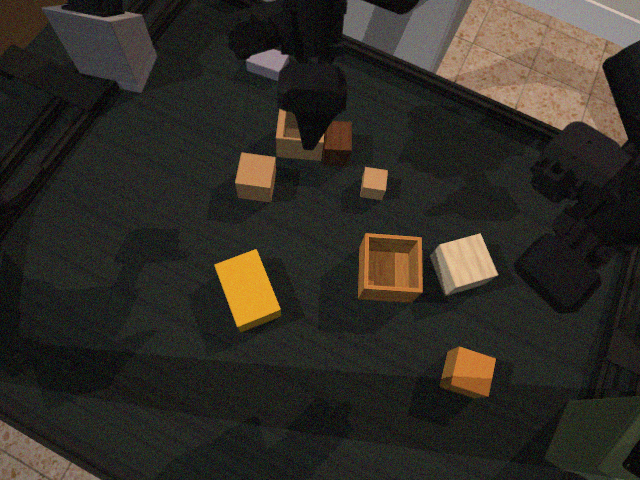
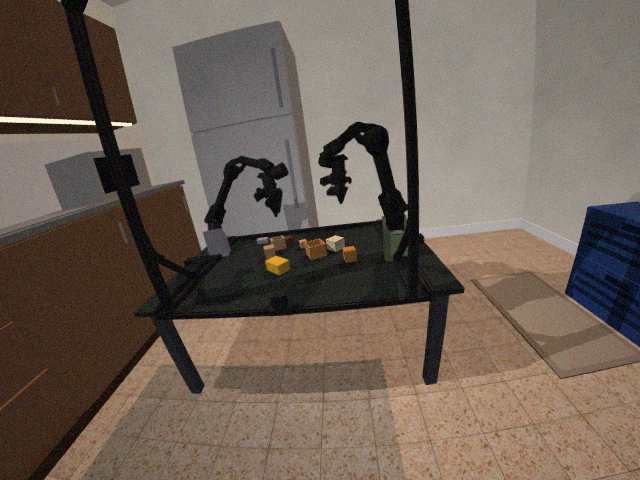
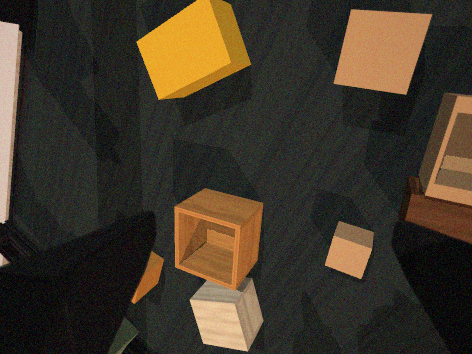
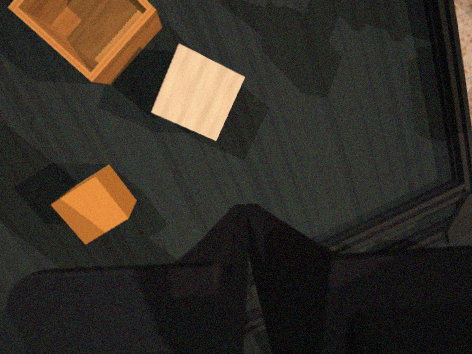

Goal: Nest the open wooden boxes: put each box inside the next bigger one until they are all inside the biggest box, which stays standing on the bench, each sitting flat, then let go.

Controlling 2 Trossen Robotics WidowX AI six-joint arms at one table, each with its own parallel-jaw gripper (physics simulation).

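Places are measured from the left arm's base along level axes (x right, y up, z back), in millimetres.
Pixels of known places: left gripper, fingertip midpoint: (image 1: 308, 125) (image 2: 277, 214) (image 3: 273, 227); right gripper, fingertip midpoint: (image 1: 561, 236) (image 2: 341, 203) (image 4: 245, 215); left arm's base, origin of the base link: (image 1: 94, 11) (image 2: 214, 233); right arm's base, origin of the base link: (image 2: 395, 224).
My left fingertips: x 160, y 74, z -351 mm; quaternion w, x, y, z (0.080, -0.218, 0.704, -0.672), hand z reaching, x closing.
Observation:
Ahead of a thing's pixels: the offset from my left fingertips to its top centre.
The biggest open wooden box @(dy -138, dx +88, dz -142 mm) (image 1: 390, 291) (image 2: 315, 250) (image 3: 248, 242) (image 4: 126, 53), orange-brown, stands upright and empty in the middle of the bench. A smaller tan open box @(dy -145, dx -93, dz +27 mm) (image 1: 290, 149) (image 2: 278, 242) stands at the back, touching a dark brown block @(dy -150, dx -92, dz -30 mm) (image 1: 337, 142). My left gripper (image 1: 310, 134) (image 2: 273, 207) is open and empty. It hangs above the tan box and hides part of its opening. My right gripper (image 2: 339, 194) (image 4: 249, 211) is shut on nothing. It hangs high over the right side of the bench, near a cream cube @(dy -149, dx +56, dz -245 mm) (image 1: 464, 263) (image 4: 197, 91) (image 3: 227, 316).
Solid blocks lie around: a yellow block @(dy -155, dx +162, dz +40 mm) (image 1: 247, 289) (image 3: 189, 53), a tan cube @(dy -150, dx -5, dz +73 mm) (image 1: 255, 176) (image 3: 375, 50), a small tan cube @(dy -166, dx -43, dz -98 mm) (image 1: 373, 183) (image 3: 350, 251), an orange cube @(dy -150, dx +204, dz -269 mm) (image 1: 468, 371) (image 4: 94, 204) and a lavender block @(dy -175, dx -224, dz +114 mm) (image 1: 268, 63). The bench's raised edge (image 1: 442, 90) runs along the back.

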